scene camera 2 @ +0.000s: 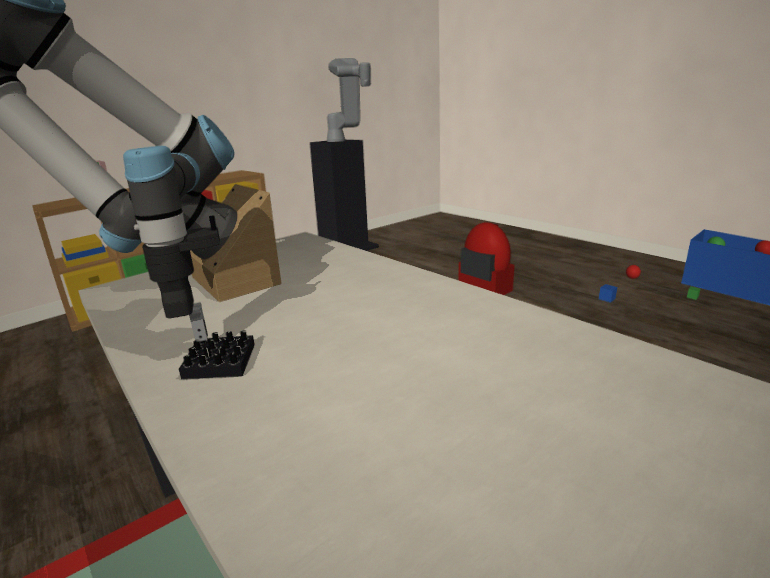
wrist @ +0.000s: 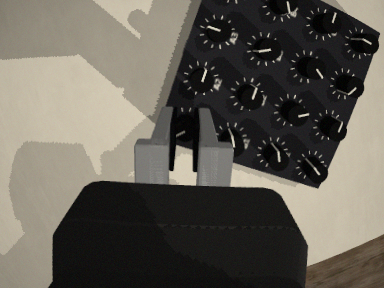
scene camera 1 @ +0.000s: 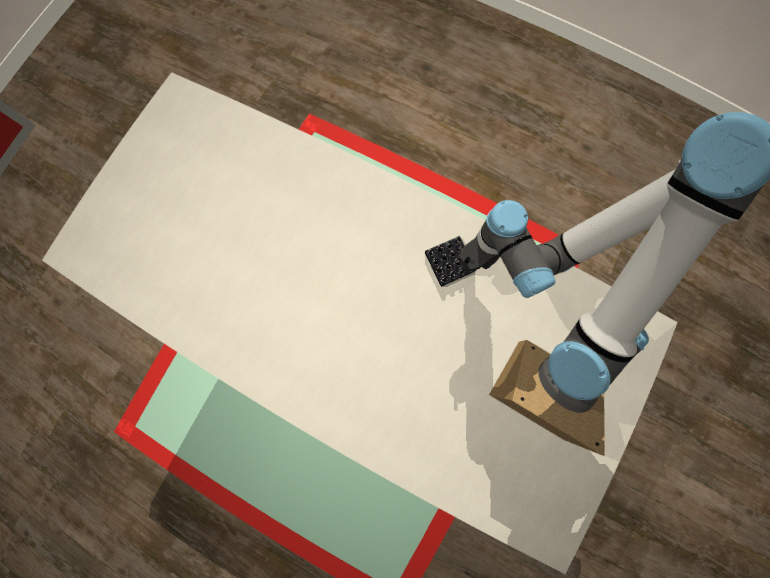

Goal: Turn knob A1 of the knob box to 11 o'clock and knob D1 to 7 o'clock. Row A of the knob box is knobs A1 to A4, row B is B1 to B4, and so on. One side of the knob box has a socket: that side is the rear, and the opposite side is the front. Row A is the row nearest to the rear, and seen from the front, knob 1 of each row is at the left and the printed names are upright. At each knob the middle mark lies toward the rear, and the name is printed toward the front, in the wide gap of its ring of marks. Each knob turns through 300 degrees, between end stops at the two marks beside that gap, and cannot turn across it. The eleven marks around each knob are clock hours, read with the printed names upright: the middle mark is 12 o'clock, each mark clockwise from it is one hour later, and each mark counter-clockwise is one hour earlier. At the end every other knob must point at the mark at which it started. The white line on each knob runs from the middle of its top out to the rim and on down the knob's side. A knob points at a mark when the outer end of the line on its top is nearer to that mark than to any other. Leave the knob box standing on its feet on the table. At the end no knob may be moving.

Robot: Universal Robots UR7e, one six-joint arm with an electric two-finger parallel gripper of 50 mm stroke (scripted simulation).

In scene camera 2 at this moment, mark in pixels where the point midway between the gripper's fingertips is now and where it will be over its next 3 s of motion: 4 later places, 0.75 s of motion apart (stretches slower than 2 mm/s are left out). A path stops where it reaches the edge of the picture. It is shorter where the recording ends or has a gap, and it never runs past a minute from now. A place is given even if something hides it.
My gripper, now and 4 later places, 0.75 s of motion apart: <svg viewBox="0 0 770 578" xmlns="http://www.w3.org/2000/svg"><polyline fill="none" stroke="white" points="201,338 198,323 183,327 180,332 183,345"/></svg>
